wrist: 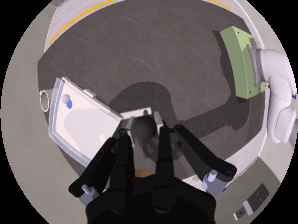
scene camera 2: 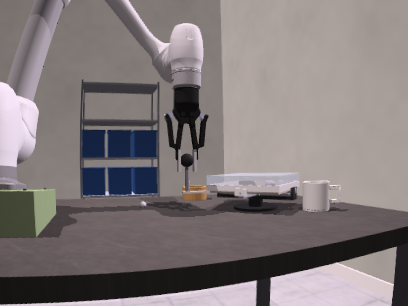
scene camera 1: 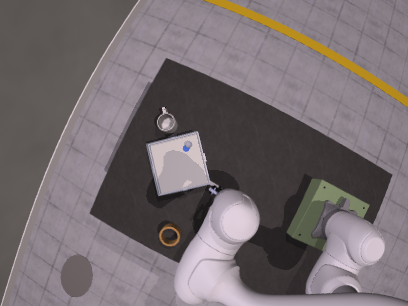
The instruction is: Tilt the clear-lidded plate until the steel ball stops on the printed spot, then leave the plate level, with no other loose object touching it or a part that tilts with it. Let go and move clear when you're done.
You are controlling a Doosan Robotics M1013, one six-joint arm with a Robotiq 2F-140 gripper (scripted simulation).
Labels:
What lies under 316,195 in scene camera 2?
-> A white mug.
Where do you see a black pivot base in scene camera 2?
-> At 255,204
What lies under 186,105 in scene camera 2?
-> My gripper.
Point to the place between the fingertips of my gripper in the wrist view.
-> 145,120

